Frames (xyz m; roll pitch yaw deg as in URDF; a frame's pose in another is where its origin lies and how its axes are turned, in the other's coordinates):
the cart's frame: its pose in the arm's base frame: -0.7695 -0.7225 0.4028 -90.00 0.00 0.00
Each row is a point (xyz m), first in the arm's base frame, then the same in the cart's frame.
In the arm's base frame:
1: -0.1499 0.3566 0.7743
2: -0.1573 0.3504 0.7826
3: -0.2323 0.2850 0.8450
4: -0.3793 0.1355 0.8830
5: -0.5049 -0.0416 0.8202
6: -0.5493 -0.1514 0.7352
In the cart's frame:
1: 0.6196 -0.3715 1.0791
2: 0.6122 -0.3798 1.0729
3: 0.5372 -0.4422 1.0075
4: 0.3902 -0.4802 0.8580
5: 0.2646 -0.4174 0.6809
6: 0.2202 -0.3324 0.5711

